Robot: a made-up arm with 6 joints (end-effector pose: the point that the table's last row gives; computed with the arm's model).
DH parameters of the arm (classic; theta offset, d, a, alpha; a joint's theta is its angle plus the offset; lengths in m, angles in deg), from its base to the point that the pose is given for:
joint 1: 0 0.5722 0.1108 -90
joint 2: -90 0 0.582 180
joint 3: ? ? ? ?
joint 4: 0 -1.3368 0 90
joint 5: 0 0 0 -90
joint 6: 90 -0.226 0 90
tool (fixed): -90 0 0 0
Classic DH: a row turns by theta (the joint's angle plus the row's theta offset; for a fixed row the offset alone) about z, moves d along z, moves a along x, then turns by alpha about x.
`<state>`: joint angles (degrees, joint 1 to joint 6).
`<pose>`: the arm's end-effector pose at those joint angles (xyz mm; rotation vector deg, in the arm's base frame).
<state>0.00 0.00 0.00 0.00 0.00 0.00</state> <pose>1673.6 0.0 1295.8 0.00 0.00 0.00</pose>
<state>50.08 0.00 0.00 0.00 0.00 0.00</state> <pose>1074.0 1283.6 1295.8 0.00 0.00 50.08</pose>
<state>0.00 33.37 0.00 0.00 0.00 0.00</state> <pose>1814.0 0.0 316.9 0.00 33.37 0.00</pose>
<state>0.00 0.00 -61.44 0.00 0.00 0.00</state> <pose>982.3 0.0 -150.7 0.00 61.44 0.00</pose>
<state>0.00 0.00 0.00 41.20 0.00 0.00</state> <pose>1673.6 0.0 1295.8 -41.20 0.00 0.00</pose>
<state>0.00 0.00 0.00 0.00 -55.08 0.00</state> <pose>1577.0 0.0 1110.5 0.00 55.08 0.00</pose>
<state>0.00 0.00 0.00 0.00 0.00 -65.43</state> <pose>1673.6 0.0 1295.8 65.43 0.00 0.00</pose>
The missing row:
joint 3: 0 0 0.1416 -90
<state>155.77 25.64 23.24 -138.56 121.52 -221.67</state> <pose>-1388.6 764.7 1043.0 -84.17 16.59 44.33</pose>
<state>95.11 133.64 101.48 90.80 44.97 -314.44</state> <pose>-325.9 1851.5 -508.1 -62.39 -132.95 102.26</pose>
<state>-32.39 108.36 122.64 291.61 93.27 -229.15</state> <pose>1484.2 -1190.0 933.2 -35.45 17.60 -131.57</pose>
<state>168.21 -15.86 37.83 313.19 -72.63 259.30</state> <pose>-803.7 7.1 2260.1 49.12 -146.19 -77.59</pose>
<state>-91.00 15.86 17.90 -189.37 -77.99 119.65</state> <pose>-64.6 -1639.1 1540.8 -13.76 -94.06 -32.99</pose>
